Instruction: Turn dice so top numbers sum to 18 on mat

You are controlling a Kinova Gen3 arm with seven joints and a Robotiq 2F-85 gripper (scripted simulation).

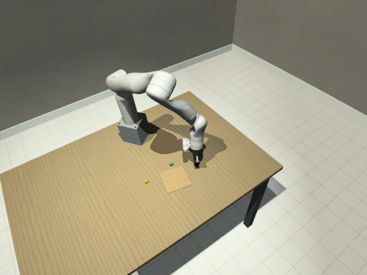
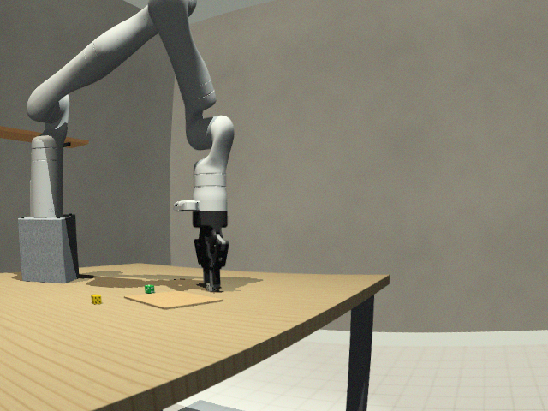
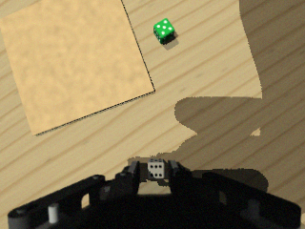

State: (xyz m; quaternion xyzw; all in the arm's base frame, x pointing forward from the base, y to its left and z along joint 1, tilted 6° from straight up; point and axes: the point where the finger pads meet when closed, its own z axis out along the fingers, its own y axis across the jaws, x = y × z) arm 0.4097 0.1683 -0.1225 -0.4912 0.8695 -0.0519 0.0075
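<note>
My hand is 20 mm above the white die. From my hand the other things lie so: yellow die: 60 mm behind, 290 mm to the right, 20 mm below; tan mat: 10 mm ahead, 150 mm to the right, 30 mm below; green die: 80 mm behind, 110 mm to the right, 20 mm below.
</note>
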